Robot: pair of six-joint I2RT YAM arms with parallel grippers.
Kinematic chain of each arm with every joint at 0, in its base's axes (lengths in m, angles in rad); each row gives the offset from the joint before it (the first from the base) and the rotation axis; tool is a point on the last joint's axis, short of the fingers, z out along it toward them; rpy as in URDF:
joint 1: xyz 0 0 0.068 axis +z
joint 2: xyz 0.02 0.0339 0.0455 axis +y
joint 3: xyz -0.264 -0.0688 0 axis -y
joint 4: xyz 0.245 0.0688 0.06 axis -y
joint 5: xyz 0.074 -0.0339 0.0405 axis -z
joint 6: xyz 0.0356 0 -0.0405 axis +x
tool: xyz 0 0 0 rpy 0 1.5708 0
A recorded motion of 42 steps. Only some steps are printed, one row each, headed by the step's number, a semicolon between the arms.
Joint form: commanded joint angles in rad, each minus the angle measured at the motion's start. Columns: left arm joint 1, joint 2, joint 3, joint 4, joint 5, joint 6; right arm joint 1, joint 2, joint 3, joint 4, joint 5, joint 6.
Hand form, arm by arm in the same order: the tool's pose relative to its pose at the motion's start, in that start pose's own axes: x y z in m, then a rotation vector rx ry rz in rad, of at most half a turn. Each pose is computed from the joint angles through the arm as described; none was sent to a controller.
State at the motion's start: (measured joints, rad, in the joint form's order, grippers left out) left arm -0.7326 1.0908 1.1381 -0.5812 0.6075 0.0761; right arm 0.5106 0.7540 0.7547 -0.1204 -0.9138 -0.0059
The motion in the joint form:
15: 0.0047 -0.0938 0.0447 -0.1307 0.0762 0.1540; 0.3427 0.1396 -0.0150 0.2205 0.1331 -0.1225
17: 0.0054 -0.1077 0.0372 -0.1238 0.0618 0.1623; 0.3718 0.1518 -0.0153 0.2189 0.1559 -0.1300
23: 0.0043 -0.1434 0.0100 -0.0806 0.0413 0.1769; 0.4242 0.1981 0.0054 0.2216 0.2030 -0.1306
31: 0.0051 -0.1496 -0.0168 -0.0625 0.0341 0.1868; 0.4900 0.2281 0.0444 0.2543 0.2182 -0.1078
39: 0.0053 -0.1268 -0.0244 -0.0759 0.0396 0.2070; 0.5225 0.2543 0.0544 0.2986 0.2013 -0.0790
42: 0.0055 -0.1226 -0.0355 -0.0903 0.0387 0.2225; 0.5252 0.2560 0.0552 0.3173 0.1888 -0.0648
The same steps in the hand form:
15: -0.0030 -0.0241 -0.0328 0.0702 -0.0186 0.1567; 0.0051 0.0252 0.0618 -0.2068 -0.0349 -0.1904
17: -0.0021 -0.0253 -0.0352 0.0536 -0.0273 0.1727; 0.0076 0.0282 0.0670 -0.2135 -0.0237 -0.1906
23: -0.0003 -0.0283 -0.0400 0.0272 -0.0656 0.2179; 0.0084 0.0319 0.0806 -0.2195 -0.0029 -0.1811
31: 0.0046 -0.0262 -0.0370 0.0194 -0.0627 0.2259; -0.0024 0.0432 0.0911 -0.2690 -0.0342 -0.1851
39: 0.0085 -0.0216 -0.0298 0.0304 -0.0289 0.2204; -0.0050 0.0487 0.0986 -0.3185 -0.0538 -0.1730
42: 0.0130 -0.0198 -0.0269 0.0336 -0.0054 0.2183; -0.0067 0.0498 0.0989 -0.3339 -0.0666 -0.1687

